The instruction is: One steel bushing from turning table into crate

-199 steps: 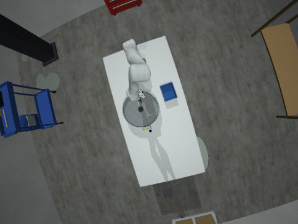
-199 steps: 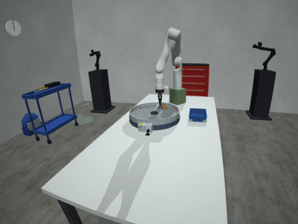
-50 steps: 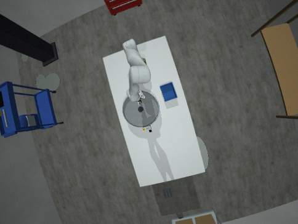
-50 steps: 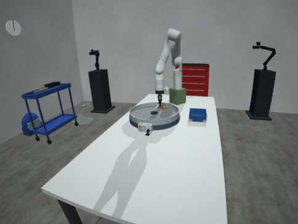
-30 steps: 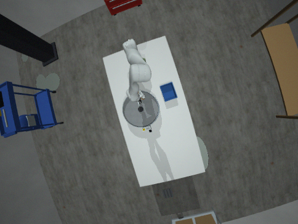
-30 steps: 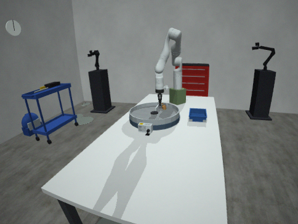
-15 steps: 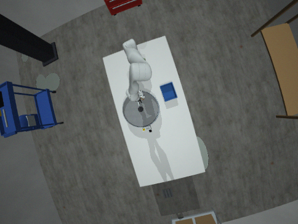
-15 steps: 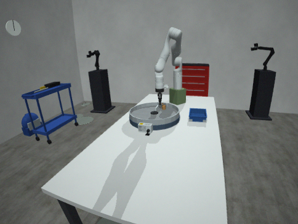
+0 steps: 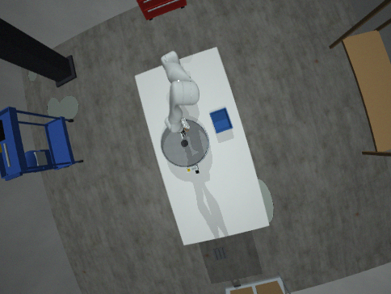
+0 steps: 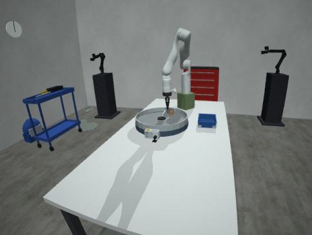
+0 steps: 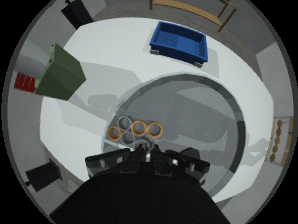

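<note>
My hand is 34 cm to the right of the blue crate, 9 cm above it and 2 cm short of it. Also, from my hand: round grey turning table: 11 cm ahead, 6 cm below, 3 cm to the right.
</note>
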